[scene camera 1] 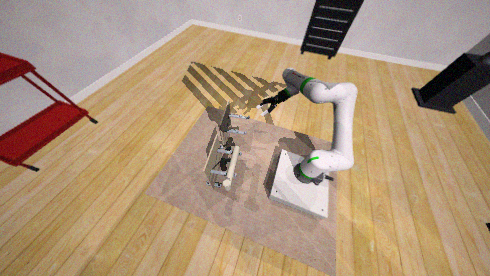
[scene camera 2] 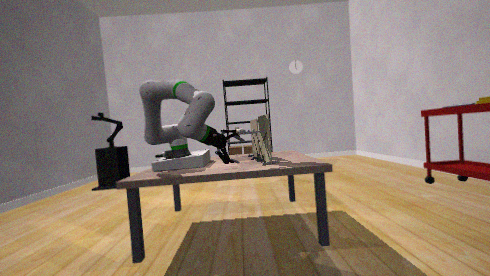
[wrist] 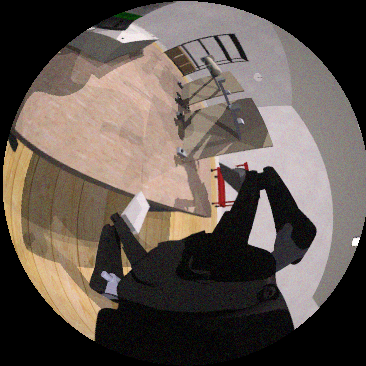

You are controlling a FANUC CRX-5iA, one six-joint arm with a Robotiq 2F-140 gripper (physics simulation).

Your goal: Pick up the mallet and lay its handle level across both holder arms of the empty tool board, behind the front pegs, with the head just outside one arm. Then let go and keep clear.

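Pixels of known places: gripper, between the fingertips: (scene camera 1: 259,111) (scene camera 2: 240,151) (wrist: 181,184); arm's base, origin of its link: (scene camera 1: 304,173) (scene camera 2: 181,156).
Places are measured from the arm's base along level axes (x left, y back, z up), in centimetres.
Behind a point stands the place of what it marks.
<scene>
The mallet (scene camera 1: 232,167) {x 20.3, y -45.8, z 17.7 cm} (wrist: 212,66) {x 8.6, y -46.1, z 15.6 cm} shows as a long pale beige cylinder in scene camera 1. It lies across the arms of the occupied tool board (scene camera 1: 211,162) {x 21.6, y -58.8, z 17.7 cm}, and its wider end is outside the arm on the near side. The empty tool board (scene camera 1: 226,120) {x -13.1, y -64.0, z 16.5 cm} (wrist: 207,125) {x -11.8, y -63.8, z 3.6 cm} stands beyond it, with two grey holder arms sticking out towards the robot's side. My gripper (scene camera 1: 261,110) {x -42.1, y -46.0, z 4.2 cm} (scene camera 2: 235,146) {x -42.1, y -46.0, z 4.2 cm} (wrist: 181,184) {x -42.1, y -46.0, z 4.2 cm} is open and empty, near the empty board's arms and well away from the mallet. The mallet's finer shape is too blurred to tell.
Both boards stand on the table (scene camera 1: 185,175) {x 28.1, y -81.0, z -7.8 cm} (scene camera 2: 225,173) {x -42.3, y -36.3, z -8.1 cm} (wrist: 110,120) {x -29.7, y -34.9, z -7.8 cm}. The arm's white base plate (scene camera 1: 300,190) {x 13.2, y -1.0, z 0.5 cm} (scene camera 2: 181,161) {x -13.2, y -3.5, z -2.5 cm} is on the robot's side. A red cart (scene camera 1: 50,127) (scene camera 2: 452,167) and a black shelf unit (scene camera 2: 245,81) stand away from the table.
</scene>
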